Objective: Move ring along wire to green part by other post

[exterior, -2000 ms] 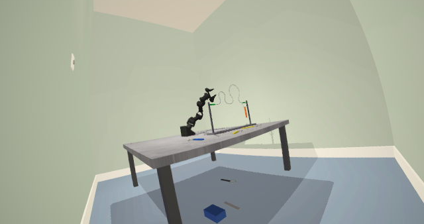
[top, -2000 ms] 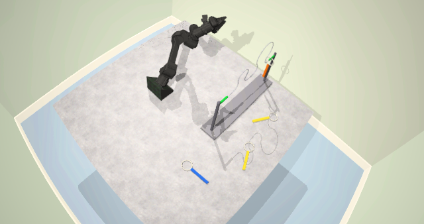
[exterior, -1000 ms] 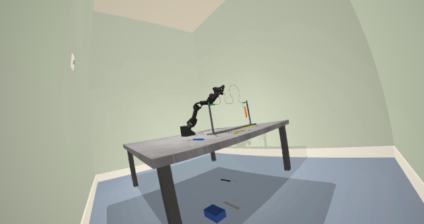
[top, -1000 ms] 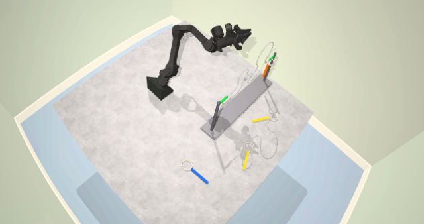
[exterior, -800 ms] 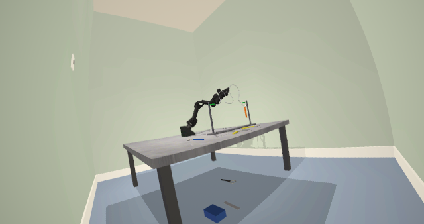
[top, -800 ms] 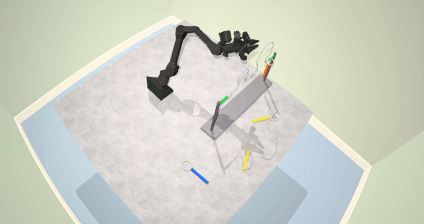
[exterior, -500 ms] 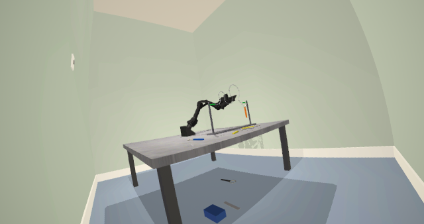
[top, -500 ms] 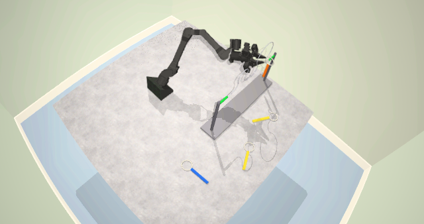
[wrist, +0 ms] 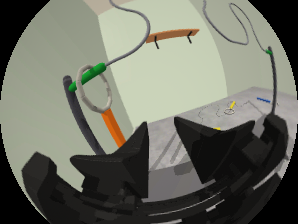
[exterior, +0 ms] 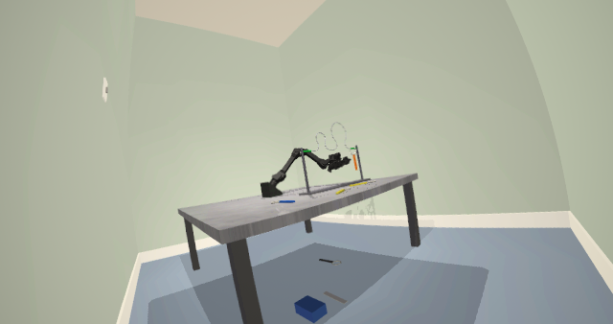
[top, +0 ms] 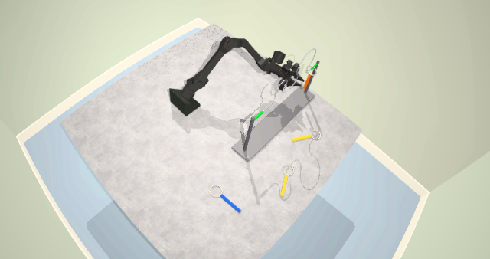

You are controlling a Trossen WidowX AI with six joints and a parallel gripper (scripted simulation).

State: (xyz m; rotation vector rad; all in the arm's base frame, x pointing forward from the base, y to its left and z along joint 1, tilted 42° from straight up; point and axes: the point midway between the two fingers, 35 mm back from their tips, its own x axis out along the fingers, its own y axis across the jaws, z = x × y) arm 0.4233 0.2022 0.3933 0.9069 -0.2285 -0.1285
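Right now my gripper tip is 6 cm to the right of the orange-handled ring, 2 cm below it and 1 cm short of it. Round my gripper tip: blue-handled ring 71 cm to the right, 18 cm below, 1 cm ahead; then blue box 80 cm to the right, 66 cm below, 18 cm ahead.
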